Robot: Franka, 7 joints.
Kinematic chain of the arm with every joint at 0, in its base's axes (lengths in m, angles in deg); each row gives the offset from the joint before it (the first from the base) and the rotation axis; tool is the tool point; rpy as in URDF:
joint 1: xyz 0 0 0.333 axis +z
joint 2: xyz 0 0 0 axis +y
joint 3: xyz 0 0 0.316 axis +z
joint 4: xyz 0.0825 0 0 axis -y
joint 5: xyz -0.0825 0 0.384 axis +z
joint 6: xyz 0 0 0 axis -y
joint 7: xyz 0.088 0 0 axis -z
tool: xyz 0 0 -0.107 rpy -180 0 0
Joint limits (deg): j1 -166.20..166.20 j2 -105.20..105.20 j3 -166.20..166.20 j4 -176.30..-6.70 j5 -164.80..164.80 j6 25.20..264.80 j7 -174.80..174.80
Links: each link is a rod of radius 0.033 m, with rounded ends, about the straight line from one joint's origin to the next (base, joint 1, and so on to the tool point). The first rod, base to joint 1, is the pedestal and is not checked.
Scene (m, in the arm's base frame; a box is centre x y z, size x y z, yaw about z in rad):
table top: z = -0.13
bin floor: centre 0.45 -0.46 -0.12 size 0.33 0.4 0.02 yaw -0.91
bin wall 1: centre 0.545 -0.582 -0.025 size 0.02 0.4 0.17 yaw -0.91
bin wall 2: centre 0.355 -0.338 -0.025 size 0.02 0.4 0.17 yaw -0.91
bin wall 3: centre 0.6 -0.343 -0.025 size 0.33 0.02 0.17 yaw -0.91
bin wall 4: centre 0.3 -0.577 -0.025 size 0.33 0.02 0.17 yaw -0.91
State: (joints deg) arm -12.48 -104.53 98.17 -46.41 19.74 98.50 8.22
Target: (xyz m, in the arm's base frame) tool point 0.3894 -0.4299 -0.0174
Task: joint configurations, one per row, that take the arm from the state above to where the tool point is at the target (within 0.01 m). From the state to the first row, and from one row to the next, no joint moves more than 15 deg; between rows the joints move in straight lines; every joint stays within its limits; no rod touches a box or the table.
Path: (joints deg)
1: 2.22 -99.66 104.96 -48.65 21.32 92.00 8.22
2: 16.93 -94.79 111.76 -50.89 22.90 85.50 8.22
3: 31.63 -89.92 118.55 -53.13 24.48 79.00 8.22
4: 46.33 -85.05 125.34 -55.37 26.06 72.50 8.22
5: 61.04 -80.18 132.14 -57.61 27.64 66.01 8.22
6: 75.74 -75.31 138.93 -59.85 29.22 59.51 8.22
7: 90.44 -70.44 145.73 -62.09 30.80 53.01 8.22
8: 105.15 -65.57 152.52 -64.33 32.38 46.51 8.22
9: 119.85 -60.69 159.31 -66.57 33.96 40.01 8.22
10: 134.56 -55.82 166.11 -68.82 35.55 33.51 8.22
11: 134.00 -68.82 166.15 -61.98 38.09 44.51 8.22
12: 133.44 -81.81 166.20 -55.14 40.64 55.51 8.22

